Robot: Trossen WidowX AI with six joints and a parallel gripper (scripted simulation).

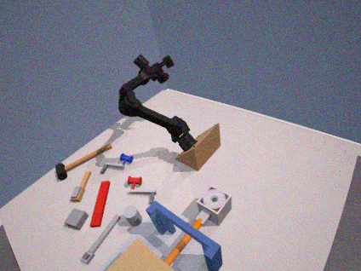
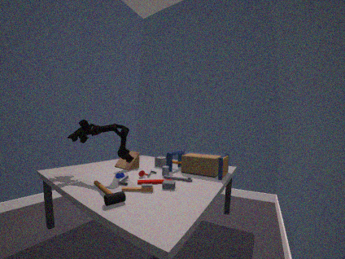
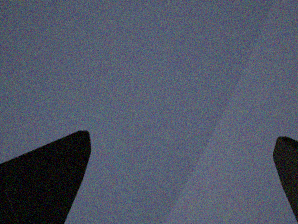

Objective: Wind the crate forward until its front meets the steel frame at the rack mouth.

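Right now the winch handle is 550 mm ahead of my gripper tip, 420 mm to the left of it and 280 mm below it. The rest, counted from my gripper tip: blue peg: 500 mm ahead, 210 mm to the left, 270 mm below; brush: 750 mm ahead, 170 mm to the left, 280 mm below; red knob: 550 mm ahead, 370 mm to the left, 270 mm below.
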